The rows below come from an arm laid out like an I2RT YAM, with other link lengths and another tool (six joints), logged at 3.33 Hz.
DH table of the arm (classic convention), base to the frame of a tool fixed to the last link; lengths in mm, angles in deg. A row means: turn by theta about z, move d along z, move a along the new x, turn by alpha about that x. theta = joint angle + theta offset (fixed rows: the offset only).
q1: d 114  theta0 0  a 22  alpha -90
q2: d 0  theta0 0  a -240.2  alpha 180
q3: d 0  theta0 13.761  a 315.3  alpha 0
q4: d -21.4  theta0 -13.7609  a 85.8  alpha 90
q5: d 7.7  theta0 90  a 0  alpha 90
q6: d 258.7  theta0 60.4  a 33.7  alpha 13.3
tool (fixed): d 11.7  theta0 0  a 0  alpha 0
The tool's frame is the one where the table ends.
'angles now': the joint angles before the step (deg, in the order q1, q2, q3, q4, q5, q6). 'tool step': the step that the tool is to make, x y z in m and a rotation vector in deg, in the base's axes. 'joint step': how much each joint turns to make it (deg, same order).
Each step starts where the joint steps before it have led.
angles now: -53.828 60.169 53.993 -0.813 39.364 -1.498
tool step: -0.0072 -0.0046 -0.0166 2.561 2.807 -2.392
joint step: -0.006 3.063 1.568 -1.899 2.472 -0.508
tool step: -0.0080 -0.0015 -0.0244 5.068 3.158 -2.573
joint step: -0.029 4.166 3.718 -6.475 2.364 1.416
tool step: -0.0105 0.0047 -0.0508 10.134 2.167 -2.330
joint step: -1.177 6.137 5.838 -13.287 -0.631 5.878
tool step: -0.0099 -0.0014 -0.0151 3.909 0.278 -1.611
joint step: -1.583 3.185 3.595 -5.348 -1.057 2.267
